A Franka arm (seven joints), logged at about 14 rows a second.
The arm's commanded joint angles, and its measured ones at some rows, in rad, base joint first. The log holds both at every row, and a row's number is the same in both.
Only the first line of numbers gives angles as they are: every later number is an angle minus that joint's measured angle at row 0.
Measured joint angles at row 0:
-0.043 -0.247 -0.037 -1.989 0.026 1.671 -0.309
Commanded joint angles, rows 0 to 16:
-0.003 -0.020 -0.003 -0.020 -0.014 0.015 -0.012
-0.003 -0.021 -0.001 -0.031 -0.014 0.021 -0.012
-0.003 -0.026 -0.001 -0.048 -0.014 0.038 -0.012
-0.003 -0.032 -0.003 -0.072 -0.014 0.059 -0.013
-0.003 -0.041 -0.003 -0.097 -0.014 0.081 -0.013
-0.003 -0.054 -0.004 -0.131 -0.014 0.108 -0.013
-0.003 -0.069 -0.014 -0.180 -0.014 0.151 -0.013
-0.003 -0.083 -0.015 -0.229 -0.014 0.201 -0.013
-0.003 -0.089 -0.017 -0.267 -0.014 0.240 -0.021
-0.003 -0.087 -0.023 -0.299 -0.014 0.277 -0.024
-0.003 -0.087 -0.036 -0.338 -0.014 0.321 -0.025
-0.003 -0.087 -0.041 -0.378 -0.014 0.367 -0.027
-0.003 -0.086 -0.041 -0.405 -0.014 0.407 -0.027
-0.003 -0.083 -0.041 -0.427 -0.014 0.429 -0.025
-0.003 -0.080 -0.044 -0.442 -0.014 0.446 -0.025
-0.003 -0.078 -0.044 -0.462 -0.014 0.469 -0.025
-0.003 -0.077 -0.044 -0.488 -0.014 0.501 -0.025
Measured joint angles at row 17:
-0.001 -0.047 -0.041 -0.427 -0.001 0.442 -0.014
